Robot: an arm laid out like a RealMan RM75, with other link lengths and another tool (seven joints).
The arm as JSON. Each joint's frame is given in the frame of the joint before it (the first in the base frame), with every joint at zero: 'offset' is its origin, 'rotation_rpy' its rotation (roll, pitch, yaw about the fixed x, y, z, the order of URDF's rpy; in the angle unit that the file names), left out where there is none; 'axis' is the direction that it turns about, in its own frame. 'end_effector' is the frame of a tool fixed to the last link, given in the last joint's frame.
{
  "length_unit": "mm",
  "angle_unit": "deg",
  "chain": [
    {
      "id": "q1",
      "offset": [
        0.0,
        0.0,
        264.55
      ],
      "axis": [
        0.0,
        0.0,
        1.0
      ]
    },
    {
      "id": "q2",
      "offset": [
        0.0,
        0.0,
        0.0
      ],
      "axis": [
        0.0,
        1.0,
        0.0
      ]
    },
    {
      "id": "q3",
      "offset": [
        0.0,
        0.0,
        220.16
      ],
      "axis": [
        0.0,
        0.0,
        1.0
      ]
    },
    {
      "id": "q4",
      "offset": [
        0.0,
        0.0,
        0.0
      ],
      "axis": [
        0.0,
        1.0,
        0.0
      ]
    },
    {
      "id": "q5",
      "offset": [
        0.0,
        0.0,
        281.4
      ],
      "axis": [
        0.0,
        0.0,
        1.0
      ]
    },
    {
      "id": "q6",
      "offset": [
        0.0,
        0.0,
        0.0
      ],
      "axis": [
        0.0,
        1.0,
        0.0
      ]
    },
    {
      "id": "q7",
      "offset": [
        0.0,
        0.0,
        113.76
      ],
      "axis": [
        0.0,
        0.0,
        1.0
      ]
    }
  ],
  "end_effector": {
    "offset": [
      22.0,
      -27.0,
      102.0
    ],
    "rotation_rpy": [
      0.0,
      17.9,
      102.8
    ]
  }
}
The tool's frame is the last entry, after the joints.
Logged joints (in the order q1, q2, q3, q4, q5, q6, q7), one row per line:
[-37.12, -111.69, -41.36, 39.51, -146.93, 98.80, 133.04]
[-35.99, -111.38, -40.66, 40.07, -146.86, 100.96, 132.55]
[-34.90, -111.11, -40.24, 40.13, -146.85, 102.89, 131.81]
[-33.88, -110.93, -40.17, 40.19, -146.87, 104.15, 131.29]
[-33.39, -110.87, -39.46, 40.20, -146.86, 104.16, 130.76]
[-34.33, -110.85, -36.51, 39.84, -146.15, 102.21, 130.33]
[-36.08, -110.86, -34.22, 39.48, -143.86, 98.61, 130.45]
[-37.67, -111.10, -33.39, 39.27, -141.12, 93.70, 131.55]
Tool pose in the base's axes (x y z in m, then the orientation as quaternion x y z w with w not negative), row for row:
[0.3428, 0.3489, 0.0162, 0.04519, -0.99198, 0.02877, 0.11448]
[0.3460, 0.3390, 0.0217, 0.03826, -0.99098, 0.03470, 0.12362]
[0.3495, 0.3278, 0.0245, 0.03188, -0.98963, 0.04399, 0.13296]
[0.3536, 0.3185, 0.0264, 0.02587, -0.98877, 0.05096, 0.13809]
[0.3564, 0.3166, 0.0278, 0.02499, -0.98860, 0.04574, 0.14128]
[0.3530, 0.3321, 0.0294, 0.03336, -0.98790, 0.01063, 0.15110]
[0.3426, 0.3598, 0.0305, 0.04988, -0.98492, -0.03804, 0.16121]
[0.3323, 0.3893, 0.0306, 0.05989, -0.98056, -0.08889, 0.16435]
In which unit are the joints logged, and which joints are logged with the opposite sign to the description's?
The joints are logged in degrees. Opposite sign: q1, q2, q4, q6.
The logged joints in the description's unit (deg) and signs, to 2 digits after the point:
[37.12, 111.69, -41.36, -39.51, -146.93, -98.80, 133.04]
[35.99, 111.38, -40.66, -40.07, -146.86, -100.96, 132.55]
[34.90, 111.11, -40.24, -40.13, -146.85, -102.89, 131.81]
[33.88, 110.93, -40.17, -40.19, -146.87, -104.15, 131.29]
[33.39, 110.87, -39.46, -40.20, -146.86, -104.16, 130.76]
[34.33, 110.85, -36.51, -39.84, -146.15, -102.21, 130.33]
[36.08, 110.86, -34.22, -39.48, -143.86, -98.61, 130.45]
[37.67, 111.10, -33.39, -39.27, -141.12, -93.70, 131.55]

